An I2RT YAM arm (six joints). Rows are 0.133 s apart.
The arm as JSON. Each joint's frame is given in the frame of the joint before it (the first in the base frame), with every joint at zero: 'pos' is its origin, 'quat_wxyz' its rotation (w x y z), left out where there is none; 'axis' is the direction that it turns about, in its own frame. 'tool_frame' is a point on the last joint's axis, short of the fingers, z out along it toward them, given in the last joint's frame.
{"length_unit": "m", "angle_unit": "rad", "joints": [
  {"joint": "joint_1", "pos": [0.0, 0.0, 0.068], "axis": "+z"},
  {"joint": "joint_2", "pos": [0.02, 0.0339, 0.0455], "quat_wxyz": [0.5, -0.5, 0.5, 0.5], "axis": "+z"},
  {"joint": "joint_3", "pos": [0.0, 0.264, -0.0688], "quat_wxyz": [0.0, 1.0, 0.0, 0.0], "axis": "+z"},
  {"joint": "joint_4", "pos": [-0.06, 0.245, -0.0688], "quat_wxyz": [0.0, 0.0, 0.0, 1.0], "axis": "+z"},
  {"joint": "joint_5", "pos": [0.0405, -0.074, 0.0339], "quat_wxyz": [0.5, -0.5, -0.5, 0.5], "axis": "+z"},
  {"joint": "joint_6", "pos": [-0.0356, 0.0, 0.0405], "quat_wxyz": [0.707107, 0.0, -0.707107, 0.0], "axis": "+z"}
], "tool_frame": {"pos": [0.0, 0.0, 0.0]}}
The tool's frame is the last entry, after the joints.
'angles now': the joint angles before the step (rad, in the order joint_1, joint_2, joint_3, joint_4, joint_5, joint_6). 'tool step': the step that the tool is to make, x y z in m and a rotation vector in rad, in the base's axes. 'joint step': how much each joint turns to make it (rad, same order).
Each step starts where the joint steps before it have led.
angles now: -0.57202, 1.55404, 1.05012, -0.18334, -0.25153, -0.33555
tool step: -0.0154, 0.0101, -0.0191, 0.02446, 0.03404, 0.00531
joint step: -0.00010, -0.04076, -0.10394, 0.02083, -0.00550, -0.00196
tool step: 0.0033, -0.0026, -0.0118, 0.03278, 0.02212, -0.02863
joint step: -0.00012, 0.03704, -0.00449, 0.01310, 0.01043, 0.03177
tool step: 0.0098, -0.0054, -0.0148, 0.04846, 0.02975, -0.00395
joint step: 0.00084, 0.07323, 0.02584, 0.00156, -0.01395, 0.02157
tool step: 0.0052, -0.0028, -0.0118, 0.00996, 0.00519, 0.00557
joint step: 0.00058, 0.04373, -0.00121, 0.03526, -0.00748, 0.00025
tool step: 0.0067, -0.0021, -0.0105, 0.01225, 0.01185, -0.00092
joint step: 0.00539, 0.04618, 0.01063, 0.02097, 0.00141, 0.00758
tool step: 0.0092, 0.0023, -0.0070, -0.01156, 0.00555, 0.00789
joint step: 0.02087, 0.03680, 0.01211, 0.02631, 0.01817, 0.00095
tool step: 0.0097, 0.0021, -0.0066, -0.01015, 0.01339, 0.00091
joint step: 0.02096, 0.03902, 0.02055, 0.01314, 0.02501, 0.00440
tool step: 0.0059, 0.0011, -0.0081, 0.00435, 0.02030, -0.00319
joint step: 0.01188, 0.03457, 0.01336, 0.00297, 0.01472, 0.00722
